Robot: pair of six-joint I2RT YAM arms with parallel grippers.
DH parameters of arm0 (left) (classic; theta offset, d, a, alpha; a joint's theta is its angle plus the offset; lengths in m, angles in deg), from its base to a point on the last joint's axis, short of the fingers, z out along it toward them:
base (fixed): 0 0 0 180
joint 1: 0 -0.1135 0.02 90
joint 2: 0 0 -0.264 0
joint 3: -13.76 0 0.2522 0
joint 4: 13.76 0 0.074 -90
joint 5: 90 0 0 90
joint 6: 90 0.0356 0 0
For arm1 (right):
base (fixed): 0 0 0 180
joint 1: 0 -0.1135 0.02 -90
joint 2: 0 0 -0.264 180
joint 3: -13.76 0 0.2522 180
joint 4: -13.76 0 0.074 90
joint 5: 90 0 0 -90
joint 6: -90 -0.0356 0 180
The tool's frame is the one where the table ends.
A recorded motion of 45 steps. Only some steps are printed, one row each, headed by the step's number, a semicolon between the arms.
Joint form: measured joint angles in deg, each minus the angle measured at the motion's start. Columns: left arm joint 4, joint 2, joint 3, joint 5, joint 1, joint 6; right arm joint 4, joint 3, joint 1, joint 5, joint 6, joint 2.
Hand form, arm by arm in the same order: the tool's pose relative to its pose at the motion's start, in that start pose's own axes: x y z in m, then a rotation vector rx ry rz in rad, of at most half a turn. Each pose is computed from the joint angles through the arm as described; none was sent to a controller.
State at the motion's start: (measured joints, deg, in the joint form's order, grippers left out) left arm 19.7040 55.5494 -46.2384 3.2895 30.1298 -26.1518; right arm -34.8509 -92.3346 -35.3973 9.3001 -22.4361 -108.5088
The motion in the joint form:
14: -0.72 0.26 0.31 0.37 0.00 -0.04; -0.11 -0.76 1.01 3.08 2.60 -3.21
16: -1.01 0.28 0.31 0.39 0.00 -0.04; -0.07 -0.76 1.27 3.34 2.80 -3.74
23: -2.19 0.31 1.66 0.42 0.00 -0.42; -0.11 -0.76 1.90 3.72 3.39 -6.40
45: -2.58 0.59 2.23 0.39 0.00 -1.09; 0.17 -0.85 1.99 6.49 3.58 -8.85
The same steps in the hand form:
14: 0.0007 0.0002 0.0019 0.0069 0.0005 -0.0005; 0.0020 -0.0075 0.0213 0.0770 0.0201 -0.0401
16: 0.0003 0.0000 0.0020 0.0093 -0.0036 -0.0003; 0.0027 -0.0095 0.0253 0.0869 0.0262 -0.0417
23: 0.0050 0.0025 0.0053 0.0083 -0.0002 -0.0071; 0.0093 -0.0145 0.0443 0.1157 0.0671 -0.0522
45: 0.0076 0.0040 0.0078 0.0042 0.0068 -0.0193; 0.0158 -0.0170 0.0607 0.1738 0.0838 -0.0642

